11 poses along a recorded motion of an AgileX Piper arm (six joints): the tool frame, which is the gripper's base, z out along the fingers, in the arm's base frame.
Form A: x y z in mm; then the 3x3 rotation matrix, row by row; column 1 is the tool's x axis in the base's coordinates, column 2 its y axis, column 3 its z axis. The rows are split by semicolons.
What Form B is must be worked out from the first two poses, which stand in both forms.
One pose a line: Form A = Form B
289.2 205.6 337.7; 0.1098 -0.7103 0.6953; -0.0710 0.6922 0.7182; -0.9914 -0.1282 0.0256 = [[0.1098 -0.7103 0.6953 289.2], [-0.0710 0.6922 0.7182 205.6], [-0.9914 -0.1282 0.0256 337.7], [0 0 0 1]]
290.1 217.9 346.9; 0.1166 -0.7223 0.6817; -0.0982 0.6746 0.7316; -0.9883 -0.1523 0.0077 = [[0.1166 -0.7223 0.6817 290.1], [-0.0982 0.6746 0.7316 217.9], [-0.9883 -0.1523 0.0077 346.9], [0 0 0 1]]
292.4 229.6 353.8; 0.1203 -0.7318 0.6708; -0.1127 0.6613 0.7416; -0.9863 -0.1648 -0.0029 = [[0.1203 -0.7318 0.6708 292.4], [-0.1127 0.6613 0.7416 229.6], [-0.9863 -0.1648 -0.0029 353.8], [0 0 0 1]]
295.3 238.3 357.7; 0.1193 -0.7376 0.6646; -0.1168 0.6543 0.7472; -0.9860 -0.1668 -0.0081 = [[0.1193 -0.7376 0.6646 295.3], [-0.1168 0.6543 0.7472 238.3], [-0.9860 -0.1668 -0.0081 357.7], [0 0 0 1]]
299.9 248.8 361.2; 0.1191 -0.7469 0.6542; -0.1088 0.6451 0.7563; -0.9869 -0.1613 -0.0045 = [[0.1191 -0.7469 0.6542 299.9], [-0.1088 0.6451 0.7563 248.8], [-0.9869 -0.1613 -0.0045 361.2], [0 0 0 1]]
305.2 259.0 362.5; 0.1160 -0.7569 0.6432; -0.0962 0.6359 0.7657; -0.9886 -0.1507 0.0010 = [[0.1160 -0.7569 0.6432 305.2], [-0.0962 0.6359 0.7657 259.0], [-0.9886 -0.1507 0.0010 362.5], [0 0 0 1]]
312.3 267.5 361.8; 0.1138 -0.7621 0.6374; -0.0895 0.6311 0.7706; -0.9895 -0.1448 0.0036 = [[0.1138 -0.7621 0.6374 312.3], [-0.0895 0.6311 0.7706 267.5], [-0.9895 -0.1448 0.0036 361.8], [0 0 0 1]]
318.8 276.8 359.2; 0.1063 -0.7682 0.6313; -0.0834 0.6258 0.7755; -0.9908 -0.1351 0.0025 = [[0.1063 -0.7682 0.6313 318.8], [-0.0834 0.6258 0.7755 276.8], [-0.9908 -0.1351 0.0025 359.2], [0 0 0 1]]
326.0 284.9 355.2; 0.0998 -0.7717 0.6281; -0.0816 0.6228 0.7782; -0.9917 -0.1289 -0.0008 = [[0.0998 -0.7717 0.6281 326.0], [-0.0816 0.6228 0.7782 284.9], [-0.9917 -0.1289 -0.0008 355.2], [0 0 0 1]]
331.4 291.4 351.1; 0.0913 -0.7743 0.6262; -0.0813 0.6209 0.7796; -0.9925 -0.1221 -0.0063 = [[0.0913 -0.7743 0.6262 331.4], [-0.0813 0.6209 0.7796 291.4], [-0.9925 -0.1221 -0.0063 351.1], [0 0 0 1]]
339.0 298.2 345.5; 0.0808 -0.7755 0.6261; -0.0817 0.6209 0.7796; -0.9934 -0.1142 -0.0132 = [[0.0808 -0.7755 0.6261 339.0], [-0.0817 0.6209 0.7796 298.2], [-0.9934 -0.1142 -0.0132 345.5], [0 0 0 1]]
